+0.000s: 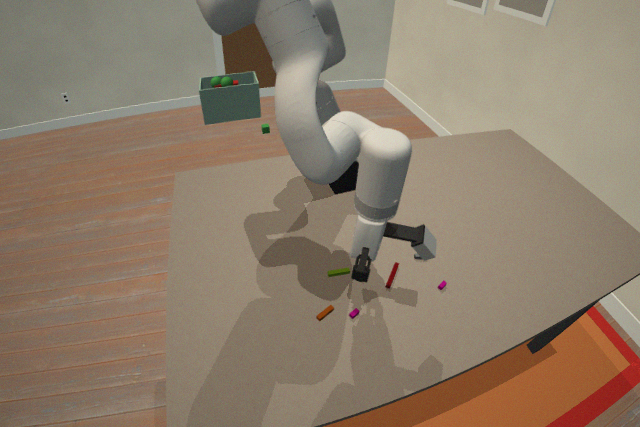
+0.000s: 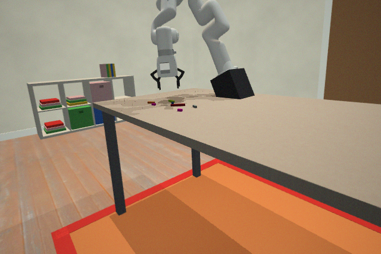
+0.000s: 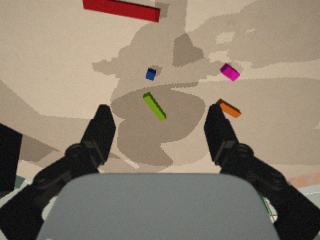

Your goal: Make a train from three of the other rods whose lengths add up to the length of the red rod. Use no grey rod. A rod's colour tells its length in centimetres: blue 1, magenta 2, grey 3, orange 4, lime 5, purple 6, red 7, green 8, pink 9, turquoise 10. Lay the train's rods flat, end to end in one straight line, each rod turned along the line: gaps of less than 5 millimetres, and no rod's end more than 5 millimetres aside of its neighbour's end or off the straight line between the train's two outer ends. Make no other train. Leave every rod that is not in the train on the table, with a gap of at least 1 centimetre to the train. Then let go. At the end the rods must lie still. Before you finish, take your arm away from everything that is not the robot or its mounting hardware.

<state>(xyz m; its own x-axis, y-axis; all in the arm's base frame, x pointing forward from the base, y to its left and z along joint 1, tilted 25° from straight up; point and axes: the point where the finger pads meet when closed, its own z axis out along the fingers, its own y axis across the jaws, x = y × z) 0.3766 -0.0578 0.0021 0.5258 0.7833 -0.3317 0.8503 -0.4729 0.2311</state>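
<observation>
My hand is 10 mm past the blue rod, 10 mm to the right of it and 80 mm above it. Round my hand: red rod 10 mm ahead, 80 mm to the left, 80 mm below; lime rod 30 mm behind, 40 mm to the right, 80 mm below; orange rod 60 mm ahead, 100 mm to the right, 80 mm below.
</observation>
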